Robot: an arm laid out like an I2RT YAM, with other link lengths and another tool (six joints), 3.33 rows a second.
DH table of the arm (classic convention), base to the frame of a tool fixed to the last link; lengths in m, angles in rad. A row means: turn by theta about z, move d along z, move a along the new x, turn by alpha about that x. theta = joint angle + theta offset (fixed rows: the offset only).
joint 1: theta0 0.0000; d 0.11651; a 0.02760; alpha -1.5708
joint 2: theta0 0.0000; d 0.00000; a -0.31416; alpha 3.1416
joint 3: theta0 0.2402; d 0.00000; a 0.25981; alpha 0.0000
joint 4: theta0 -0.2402; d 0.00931; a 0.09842; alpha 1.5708
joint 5: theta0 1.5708; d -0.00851; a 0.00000; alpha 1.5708
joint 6: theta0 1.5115; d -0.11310; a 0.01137; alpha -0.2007
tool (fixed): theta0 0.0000; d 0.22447; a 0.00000; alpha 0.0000
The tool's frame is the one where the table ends.
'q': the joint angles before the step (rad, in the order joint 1, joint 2, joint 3, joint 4, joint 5, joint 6). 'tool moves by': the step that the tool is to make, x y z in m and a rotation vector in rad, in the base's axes. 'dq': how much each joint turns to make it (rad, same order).
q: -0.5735, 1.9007, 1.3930, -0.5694, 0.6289, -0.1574
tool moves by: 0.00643, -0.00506, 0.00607, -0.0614, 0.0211, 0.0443
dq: 0.0099, 0.0000, 0.0000, 0.0618, 0.0374, -0.0770
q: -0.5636, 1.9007, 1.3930, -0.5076, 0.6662, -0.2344
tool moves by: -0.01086, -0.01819, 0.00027, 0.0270, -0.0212, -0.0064
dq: -0.0557, 0.0000, 0.0004, 0.0195, -0.0553, -0.0290
